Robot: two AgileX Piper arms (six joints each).
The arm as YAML. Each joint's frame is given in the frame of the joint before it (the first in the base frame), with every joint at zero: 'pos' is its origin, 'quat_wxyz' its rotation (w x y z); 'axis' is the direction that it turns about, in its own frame. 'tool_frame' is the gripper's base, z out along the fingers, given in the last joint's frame.
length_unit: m
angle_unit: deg
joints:
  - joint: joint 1
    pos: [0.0, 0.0, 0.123]
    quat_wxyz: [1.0, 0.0, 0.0, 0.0]
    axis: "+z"
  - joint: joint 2
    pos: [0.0, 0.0, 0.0]
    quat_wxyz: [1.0, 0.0, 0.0, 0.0]
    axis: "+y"
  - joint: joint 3
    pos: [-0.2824, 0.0, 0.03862]
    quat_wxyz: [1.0, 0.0, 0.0, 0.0]
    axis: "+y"
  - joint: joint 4
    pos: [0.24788, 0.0, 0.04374]
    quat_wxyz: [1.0, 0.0, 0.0, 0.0]
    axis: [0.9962, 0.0, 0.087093]
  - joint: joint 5
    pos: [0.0, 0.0, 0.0]
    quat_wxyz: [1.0, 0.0, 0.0, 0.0]
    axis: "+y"
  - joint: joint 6
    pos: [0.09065, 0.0, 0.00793]
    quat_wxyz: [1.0, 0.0, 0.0, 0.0]
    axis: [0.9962, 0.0, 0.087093]
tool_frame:
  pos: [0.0, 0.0, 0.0]
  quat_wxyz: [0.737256, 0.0, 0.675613, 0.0]
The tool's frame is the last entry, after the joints.
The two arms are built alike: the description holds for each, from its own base.
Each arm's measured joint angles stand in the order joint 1, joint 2, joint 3, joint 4, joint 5, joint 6.
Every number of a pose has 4 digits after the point. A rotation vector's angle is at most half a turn.
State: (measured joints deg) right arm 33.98 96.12 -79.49 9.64 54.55 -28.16; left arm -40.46 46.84 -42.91 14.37 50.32 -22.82
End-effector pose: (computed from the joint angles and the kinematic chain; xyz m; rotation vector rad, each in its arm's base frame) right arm 0.2879 0.2090 0.2884 -1.3252 2.3811 0.2440; left arm 0.1213 -0.0806 0.3153 0.4739 2.3575 -0.2084
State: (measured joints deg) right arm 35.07 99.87 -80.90 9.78 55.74 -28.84; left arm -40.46 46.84 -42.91 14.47 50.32 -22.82
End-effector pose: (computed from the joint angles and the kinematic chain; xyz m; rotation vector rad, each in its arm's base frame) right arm 0.2930 0.2213 0.2711 -1.3902 2.4155 0.2477; left arm 0.1214 -0.0806 0.3153 0.4745 2.3567 -0.2065
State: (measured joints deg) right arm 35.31 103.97 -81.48 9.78 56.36 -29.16; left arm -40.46 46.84 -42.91 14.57 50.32 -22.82
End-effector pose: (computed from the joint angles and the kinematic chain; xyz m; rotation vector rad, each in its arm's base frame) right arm 0.3003 0.2284 0.2470 -1.4339 2.4736 0.2441; left arm 0.1215 -0.0805 0.3154 0.4751 2.3558 -0.2047
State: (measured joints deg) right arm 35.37 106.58 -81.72 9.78 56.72 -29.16; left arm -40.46 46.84 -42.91 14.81 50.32 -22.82
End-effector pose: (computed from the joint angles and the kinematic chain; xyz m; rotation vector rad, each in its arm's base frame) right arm 0.3043 0.2319 0.2306 -1.4560 2.5160 0.2420; left arm 0.1217 -0.0802 0.3155 0.4765 2.3539 -0.2001
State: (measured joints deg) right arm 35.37 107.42 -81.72 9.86 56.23 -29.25; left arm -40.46 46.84 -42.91 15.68 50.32 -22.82
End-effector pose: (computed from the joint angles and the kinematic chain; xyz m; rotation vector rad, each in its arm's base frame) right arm 0.3062 0.2332 0.2252 -1.4580 2.5217 0.2422; left arm 0.1223 -0.0795 0.3157 0.4817 2.3466 -0.1837
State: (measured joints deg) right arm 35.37 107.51 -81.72 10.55 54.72 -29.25; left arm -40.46 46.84 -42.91 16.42 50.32 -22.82
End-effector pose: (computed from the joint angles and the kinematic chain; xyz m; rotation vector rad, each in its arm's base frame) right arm 0.3079 0.2352 0.2253 -1.4353 2.5056 0.2562; left arm 0.1229 -0.0788 0.3160 0.4861 2.3404 -0.1698
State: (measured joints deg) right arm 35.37 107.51 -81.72 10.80 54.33 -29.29; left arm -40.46 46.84 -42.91 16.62 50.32 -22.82
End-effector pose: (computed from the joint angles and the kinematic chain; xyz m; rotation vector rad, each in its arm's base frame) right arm 0.3082 0.2358 0.2255 -1.4293 2.5009 0.2613; left arm 0.1230 -0.0786 0.3161 0.4873 2.3387 -0.1661
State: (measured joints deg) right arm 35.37 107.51 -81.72 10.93 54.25 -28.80; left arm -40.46 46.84 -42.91 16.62 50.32 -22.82
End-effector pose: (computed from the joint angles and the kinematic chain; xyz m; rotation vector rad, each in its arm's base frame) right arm 0.3083 0.2360 0.2256 -1.4166 2.5071 0.2657; left arm 0.1230 -0.0786 0.3161 0.4873 2.3387 -0.1661
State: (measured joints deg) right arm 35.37 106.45 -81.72 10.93 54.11 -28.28; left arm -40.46 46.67 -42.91 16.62 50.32 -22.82
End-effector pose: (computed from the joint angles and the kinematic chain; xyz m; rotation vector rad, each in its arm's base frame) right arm 0.3069 0.2350 0.2328 -1.3969 2.4949 0.2687; left arm 0.1226 -0.0782 0.3165 0.4863 2.3361 -0.1677
